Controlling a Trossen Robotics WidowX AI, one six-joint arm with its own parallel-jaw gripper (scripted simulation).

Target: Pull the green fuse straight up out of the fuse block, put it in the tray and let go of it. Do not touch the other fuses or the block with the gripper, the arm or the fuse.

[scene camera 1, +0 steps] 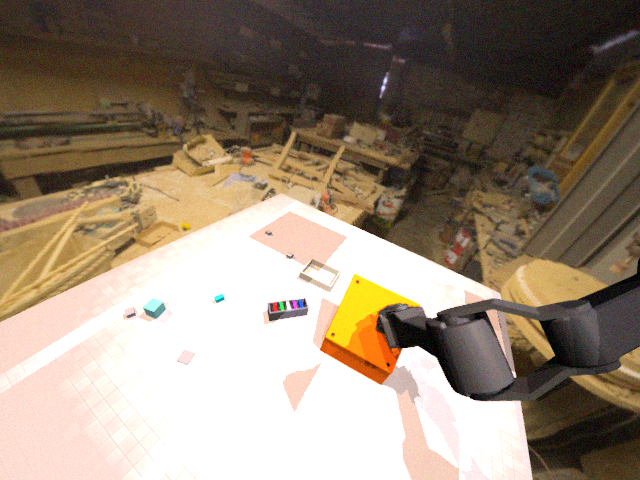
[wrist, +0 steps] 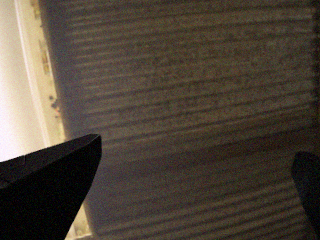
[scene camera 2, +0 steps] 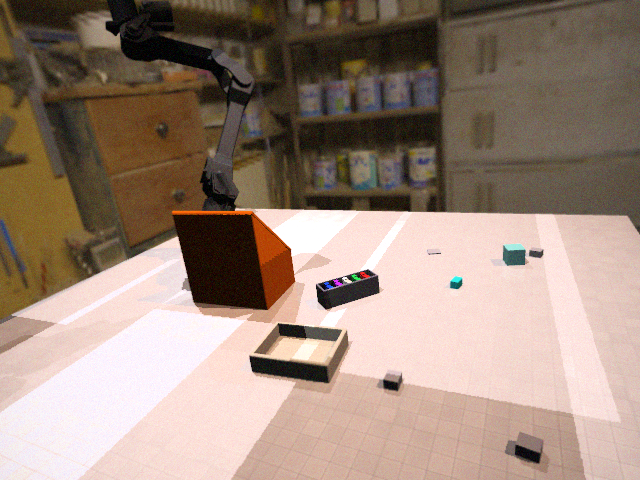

same spot on tray: [scene camera 1: 315, 272] = [scene camera 2: 312, 358]
